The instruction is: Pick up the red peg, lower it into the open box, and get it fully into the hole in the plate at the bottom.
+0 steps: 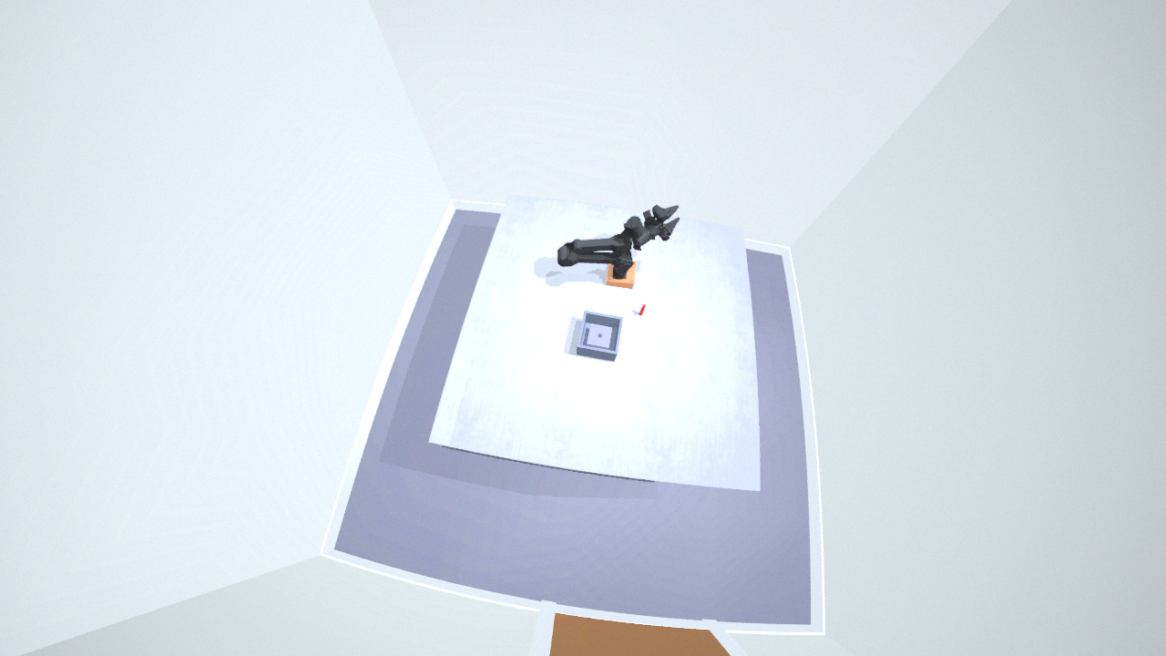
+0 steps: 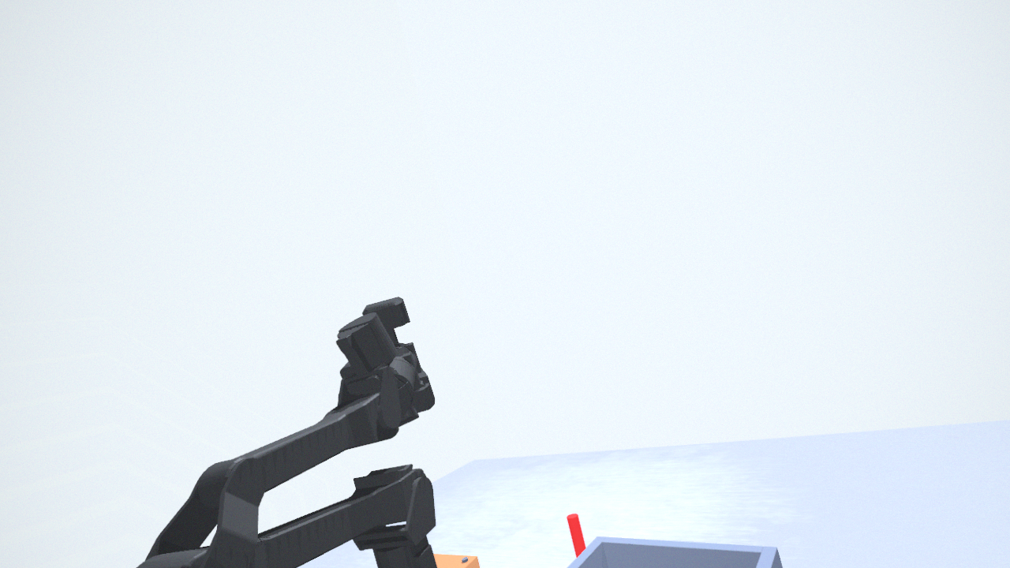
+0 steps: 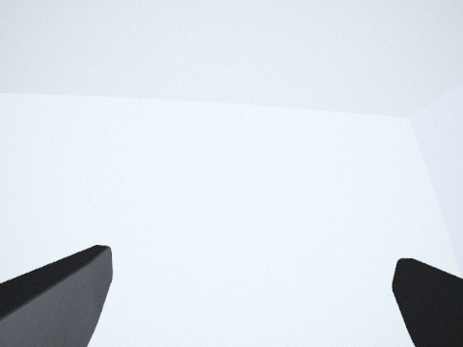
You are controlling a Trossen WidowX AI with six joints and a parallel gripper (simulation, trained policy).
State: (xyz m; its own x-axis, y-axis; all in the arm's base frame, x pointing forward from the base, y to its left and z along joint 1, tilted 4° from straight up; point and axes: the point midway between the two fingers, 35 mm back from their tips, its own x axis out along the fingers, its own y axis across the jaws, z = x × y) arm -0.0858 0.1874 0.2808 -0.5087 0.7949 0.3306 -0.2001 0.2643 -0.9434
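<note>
My gripper tip is 29 cm short of the red peg, 9 cm to the left of it and 31 cm above it. Round my gripper tip: grey box (43 cm ahead, 27 cm to the right, 32 cm below).
</note>
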